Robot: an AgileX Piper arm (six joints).
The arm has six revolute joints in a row. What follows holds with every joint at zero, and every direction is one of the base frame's. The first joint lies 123 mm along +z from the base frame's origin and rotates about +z. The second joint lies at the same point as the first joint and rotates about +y. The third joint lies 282.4 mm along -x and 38.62 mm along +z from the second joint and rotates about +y. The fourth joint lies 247.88 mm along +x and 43.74 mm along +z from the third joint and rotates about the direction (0.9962, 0, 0.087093). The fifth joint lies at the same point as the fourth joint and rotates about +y. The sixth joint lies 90.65 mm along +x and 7.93 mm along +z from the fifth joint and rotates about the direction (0.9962, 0, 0.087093). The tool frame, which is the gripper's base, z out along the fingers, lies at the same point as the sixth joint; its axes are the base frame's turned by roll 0, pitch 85 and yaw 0 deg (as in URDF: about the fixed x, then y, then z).
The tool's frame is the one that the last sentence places.
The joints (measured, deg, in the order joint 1, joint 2, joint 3, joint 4, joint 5, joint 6), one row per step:
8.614 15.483 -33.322 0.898 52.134 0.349
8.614 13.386 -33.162 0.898 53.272 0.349
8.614 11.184 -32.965 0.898 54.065 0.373
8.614 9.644 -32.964 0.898 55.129 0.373
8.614 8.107 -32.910 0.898 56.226 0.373
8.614 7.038 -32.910 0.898 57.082 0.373
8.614 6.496 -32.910 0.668 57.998 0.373
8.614 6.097 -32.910 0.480 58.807 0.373
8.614 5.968 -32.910 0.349 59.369 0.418
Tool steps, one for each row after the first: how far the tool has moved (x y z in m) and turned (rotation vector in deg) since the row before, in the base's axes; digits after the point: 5 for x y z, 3 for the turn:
-0.00735 -0.00110 -0.00109 0.113 -0.791 0.016
-0.00729 -0.00109 -0.00102 0.197 -1.196 0.000
-0.00563 -0.00084 -0.00091 0.064 -0.471 0.015
-0.00551 -0.00082 -0.00138 0.050 -0.383 0.015
-0.00393 -0.00058 -0.00099 0.025 -0.212 0.012
-0.00227 -0.00065 -0.00122 -0.257 0.339 -0.108
-0.00176 -0.00052 -0.00110 -0.224 0.381 -0.092
-0.00077 -0.00029 -0.00078 -0.137 0.417 -0.086

